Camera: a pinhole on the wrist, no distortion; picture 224 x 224 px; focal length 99.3 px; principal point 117.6 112.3 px. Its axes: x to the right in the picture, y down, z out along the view. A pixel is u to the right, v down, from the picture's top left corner.
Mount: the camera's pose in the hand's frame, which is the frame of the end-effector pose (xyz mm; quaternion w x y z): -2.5 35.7 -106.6 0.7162 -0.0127 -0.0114 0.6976
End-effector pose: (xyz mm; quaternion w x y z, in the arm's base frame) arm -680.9 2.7 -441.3 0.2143 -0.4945 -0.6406 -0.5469
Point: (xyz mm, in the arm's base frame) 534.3 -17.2 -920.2
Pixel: outside the picture
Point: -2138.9 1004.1 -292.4
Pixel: outside the picture
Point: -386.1 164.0 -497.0
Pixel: 167 139
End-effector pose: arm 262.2 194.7 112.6 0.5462 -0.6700 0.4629 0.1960
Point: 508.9 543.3 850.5
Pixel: outside the picture
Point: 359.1 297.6 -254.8
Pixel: 146 23
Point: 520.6 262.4 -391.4
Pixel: outside the picture
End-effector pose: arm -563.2 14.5 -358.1 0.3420 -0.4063 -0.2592 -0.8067
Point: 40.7 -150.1 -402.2
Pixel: outside the picture
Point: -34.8 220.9 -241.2
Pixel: 160 145
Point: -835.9 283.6 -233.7
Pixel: outside the picture
